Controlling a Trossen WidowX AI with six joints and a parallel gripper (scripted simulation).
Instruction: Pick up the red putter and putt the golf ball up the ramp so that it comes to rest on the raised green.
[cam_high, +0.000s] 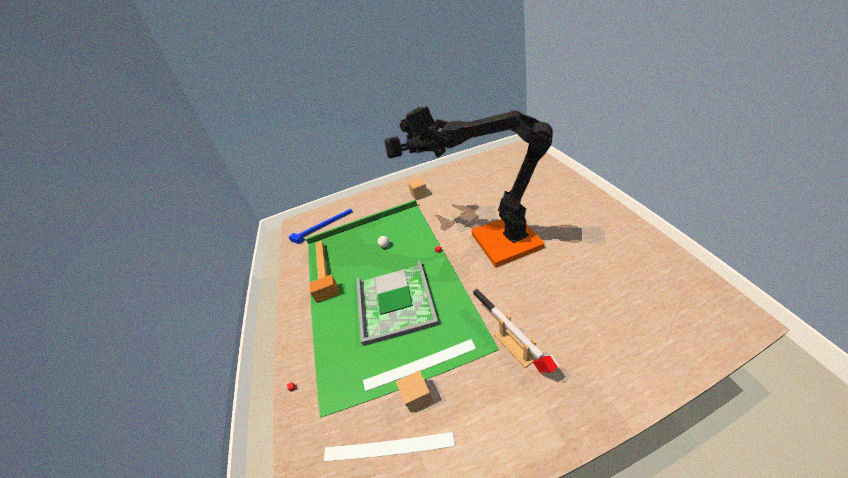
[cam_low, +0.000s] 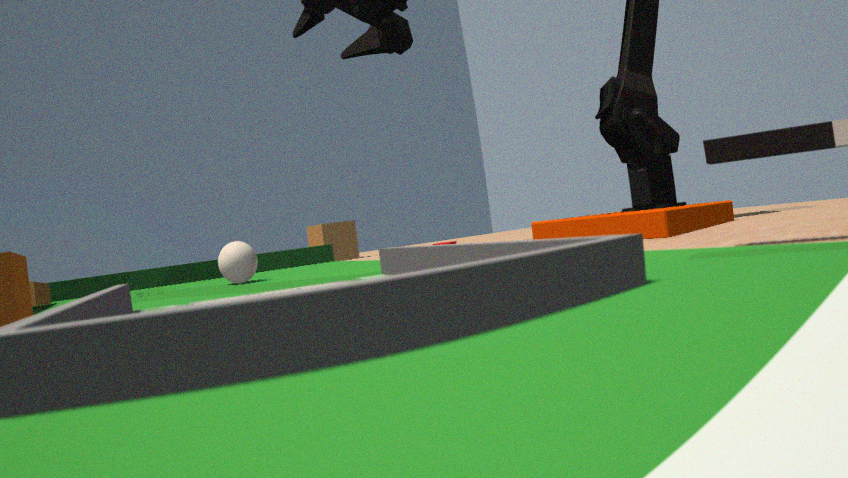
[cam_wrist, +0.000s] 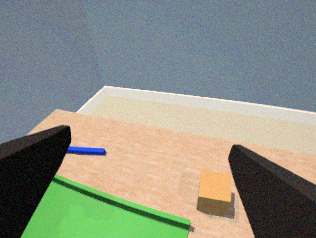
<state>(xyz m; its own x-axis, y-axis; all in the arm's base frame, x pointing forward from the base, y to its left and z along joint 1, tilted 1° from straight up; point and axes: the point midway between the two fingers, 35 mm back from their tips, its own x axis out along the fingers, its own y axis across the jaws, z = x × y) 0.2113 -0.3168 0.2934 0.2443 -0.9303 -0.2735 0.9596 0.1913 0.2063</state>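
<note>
The red putter lies 2 cm ahead of my gripper tip, 65 cm to the left of it and 26 cm below it. Also, from my gripper tip: white golf ball 18 cm ahead, 10 cm to the left, 29 cm below; grey frame 24 cm ahead, 38 cm to the left, 30 cm below; blue putter 38 cm ahead, 20 cm to the right, 30 cm below.
</note>
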